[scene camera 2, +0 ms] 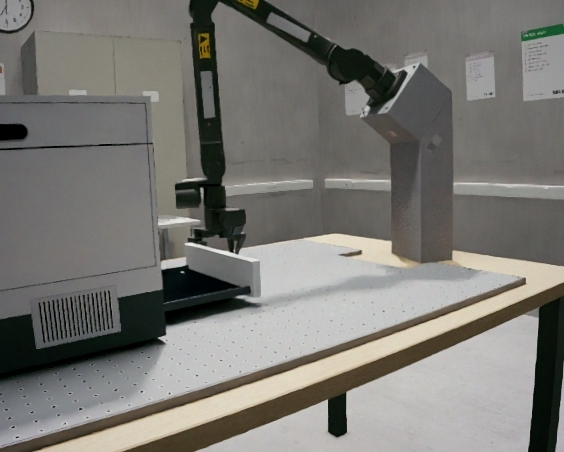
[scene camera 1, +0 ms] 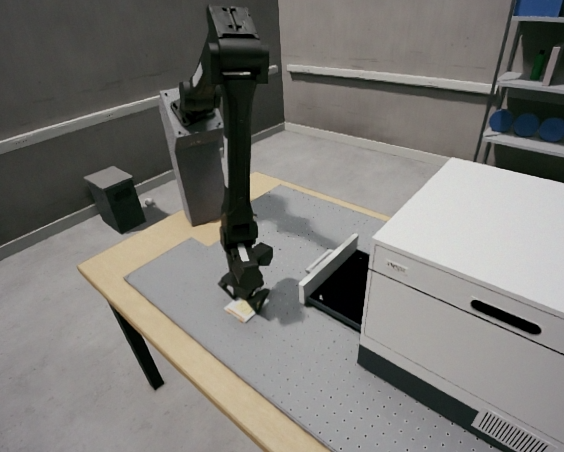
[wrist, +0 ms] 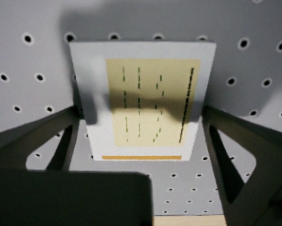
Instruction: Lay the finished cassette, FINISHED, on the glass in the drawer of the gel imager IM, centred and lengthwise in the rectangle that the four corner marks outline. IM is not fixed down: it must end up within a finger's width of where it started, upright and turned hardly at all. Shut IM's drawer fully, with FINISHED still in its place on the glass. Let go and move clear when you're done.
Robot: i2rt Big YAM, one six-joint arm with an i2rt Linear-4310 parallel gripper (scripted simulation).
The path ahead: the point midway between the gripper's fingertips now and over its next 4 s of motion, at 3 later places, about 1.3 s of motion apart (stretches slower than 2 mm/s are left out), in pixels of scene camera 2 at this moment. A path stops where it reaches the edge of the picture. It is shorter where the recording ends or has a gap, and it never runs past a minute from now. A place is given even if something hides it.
My gripper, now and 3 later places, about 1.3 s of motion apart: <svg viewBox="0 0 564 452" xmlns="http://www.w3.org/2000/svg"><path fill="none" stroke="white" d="M218 265L218 251L217 237L215 218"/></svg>
